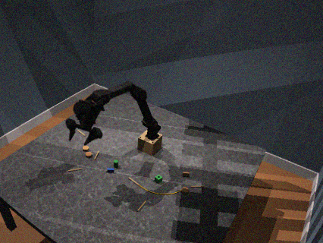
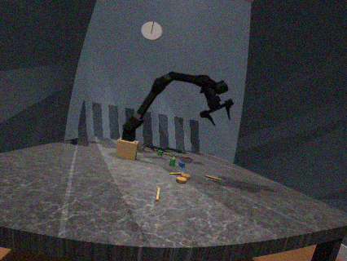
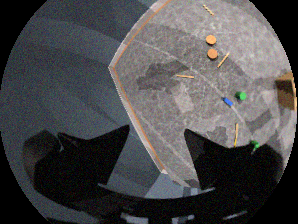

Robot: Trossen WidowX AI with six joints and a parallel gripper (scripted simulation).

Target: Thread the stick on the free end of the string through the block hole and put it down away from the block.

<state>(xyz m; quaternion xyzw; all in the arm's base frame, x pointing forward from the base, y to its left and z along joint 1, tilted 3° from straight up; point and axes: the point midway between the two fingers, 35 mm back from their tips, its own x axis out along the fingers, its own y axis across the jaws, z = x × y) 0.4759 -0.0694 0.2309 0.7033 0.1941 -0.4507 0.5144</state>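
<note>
The green block lies 31 cm behind my gripper tip, 29 cm to the left of it and 26 cm below it. Also, from my gripper tip: blue piece 17 cm behind, 5 cm to the left, 26 cm below; green cylinder 23 cm behind, 4 cm to the left, 26 cm below; thin wooden stick 21 cm behind, 22 cm to the left, 27 cm below.
</note>
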